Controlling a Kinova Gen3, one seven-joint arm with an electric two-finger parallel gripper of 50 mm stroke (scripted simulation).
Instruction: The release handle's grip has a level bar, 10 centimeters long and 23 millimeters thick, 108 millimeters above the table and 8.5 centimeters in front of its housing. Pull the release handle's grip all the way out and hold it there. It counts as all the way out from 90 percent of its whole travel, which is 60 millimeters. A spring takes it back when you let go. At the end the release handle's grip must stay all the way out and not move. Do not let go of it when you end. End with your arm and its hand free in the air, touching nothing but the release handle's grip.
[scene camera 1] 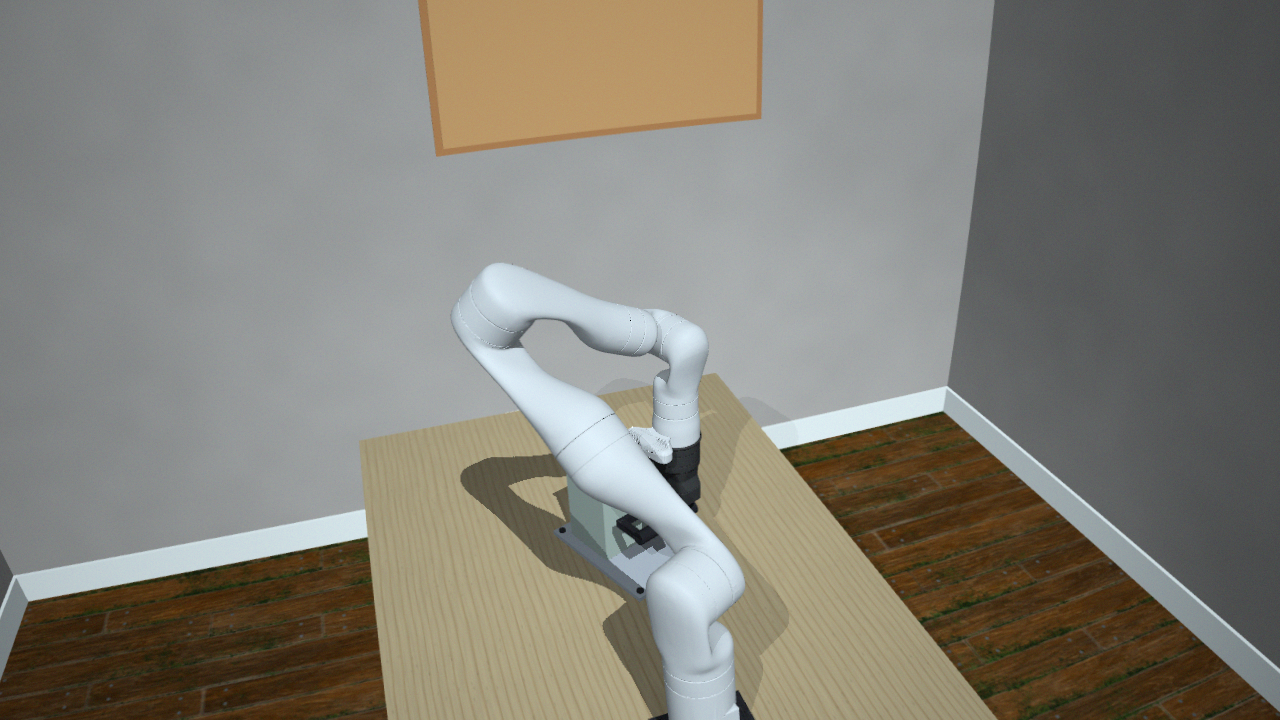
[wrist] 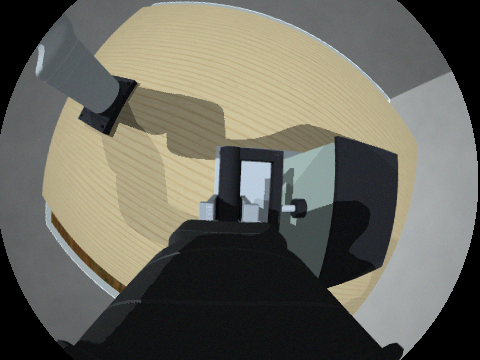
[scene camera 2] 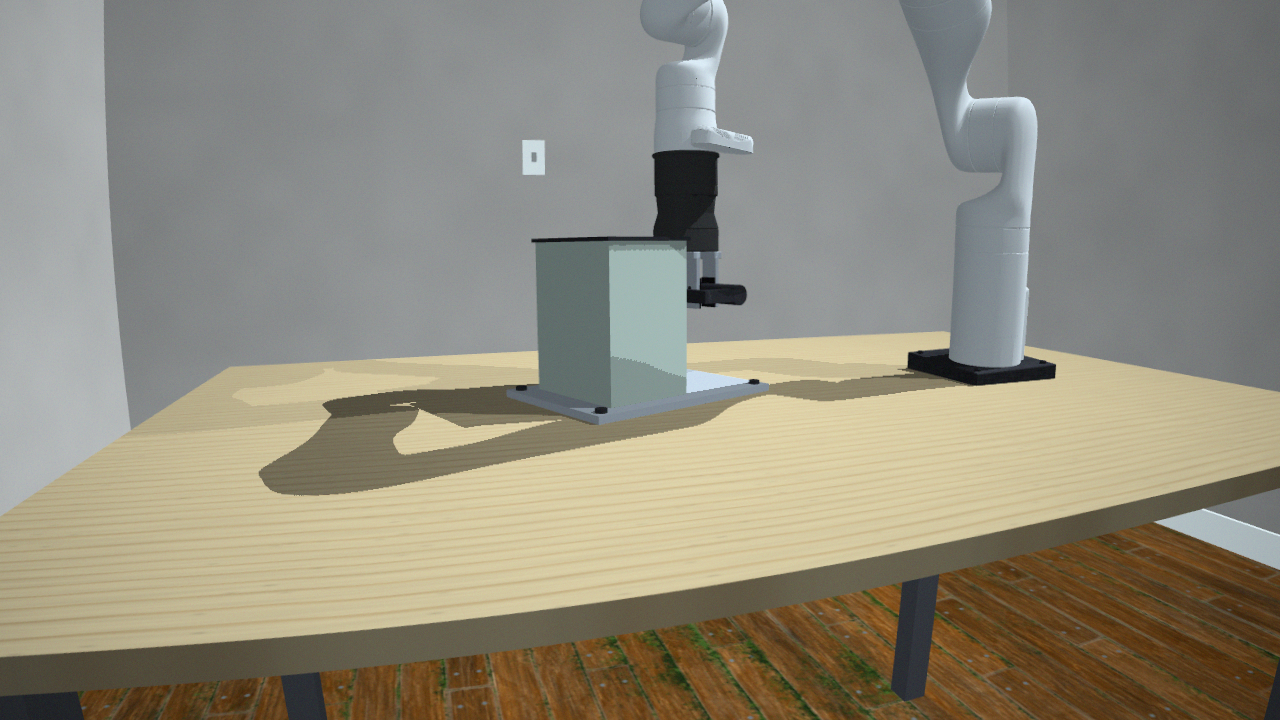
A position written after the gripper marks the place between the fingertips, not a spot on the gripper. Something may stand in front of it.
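Gripper [scene camera 2: 701, 307] visible, also in the wrist view [wrist: 228, 204].
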